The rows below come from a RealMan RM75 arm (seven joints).
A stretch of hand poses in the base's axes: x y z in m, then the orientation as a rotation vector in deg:
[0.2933, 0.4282, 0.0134, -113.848, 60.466, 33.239]
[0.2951, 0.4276, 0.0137, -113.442, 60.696, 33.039]
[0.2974, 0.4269, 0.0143, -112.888, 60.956, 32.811]
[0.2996, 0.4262, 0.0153, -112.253, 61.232, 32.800]
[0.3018, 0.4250, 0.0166, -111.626, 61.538, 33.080]
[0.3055, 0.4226, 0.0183, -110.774, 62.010, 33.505]
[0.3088, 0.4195, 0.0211, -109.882, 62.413, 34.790]
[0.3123, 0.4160, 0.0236, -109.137, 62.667, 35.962]
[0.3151, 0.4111, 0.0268, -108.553, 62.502, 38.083]
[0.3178, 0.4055, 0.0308, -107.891, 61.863, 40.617]
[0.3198, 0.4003, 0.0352, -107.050, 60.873, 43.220]
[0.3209, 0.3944, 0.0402, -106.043, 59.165, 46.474]
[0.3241, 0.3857, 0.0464, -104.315, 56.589, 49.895]
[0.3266, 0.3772, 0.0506, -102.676, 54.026, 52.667]
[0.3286, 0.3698, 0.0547, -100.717, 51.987, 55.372]
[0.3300, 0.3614, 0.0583, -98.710, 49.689, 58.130]
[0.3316, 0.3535, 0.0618, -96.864, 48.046, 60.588]
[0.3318, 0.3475, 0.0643, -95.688, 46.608, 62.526]
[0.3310, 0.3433, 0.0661, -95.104, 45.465, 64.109]
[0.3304, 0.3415, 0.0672, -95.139, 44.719, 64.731]
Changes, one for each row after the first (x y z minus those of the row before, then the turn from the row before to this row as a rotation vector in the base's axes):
[0.0018, -0.0006, 0.0003, 0.191, -0.069, -0.389]
[0.0023, -0.0007, 0.0006, 0.292, -0.087, -0.487]
[0.0022, -0.0007, 0.0010, 0.391, 0.065, -0.456]
[0.0022, -0.0012, 0.0013, 0.426, 0.284, -0.363]
[0.0037, -0.0024, 0.0017, 0.559, 0.447, -0.507]
[0.0033, -0.0031, 0.0028, 0.785, 1.012, -0.169]
[0.0035, -0.0035, 0.0025, 0.705, 0.880, -0.058]
[0.0028, -0.0049, 0.0032, 0.942, 1.354, 0.606]
[0.0027, -0.0056, 0.0040, 1.280, 1.422, 0.976]
[0.0020, -0.0052, 0.0044, 1.572, 1.316, 1.101]
[0.0011, -0.0059, 0.0050, 2.116, 1.455, 1.656]
[0.0032, -0.0087, 0.0062, 3.080, 1.220, 1.813]
[0.0025, -0.0085, 0.0042, 2.877, 0.823, 1.620]
[0.0020, -0.0074, 0.0041, 2.805, 1.094, 1.224]
[0.0014, -0.0084, 0.0036, 2.940, 1.057, 1.393]
[0.0016, -0.0079, 0.0035, 2.413, 1.178, 1.069]
[0.0002, -0.0060, 0.0025, 1.742, 0.836, 1.076]
[-0.0008, -0.0042, 0.0018, 1.105, 0.639, 1.072]
[-0.0006, -0.0018, 0.0011, 0.393, 0.061, 0.689]

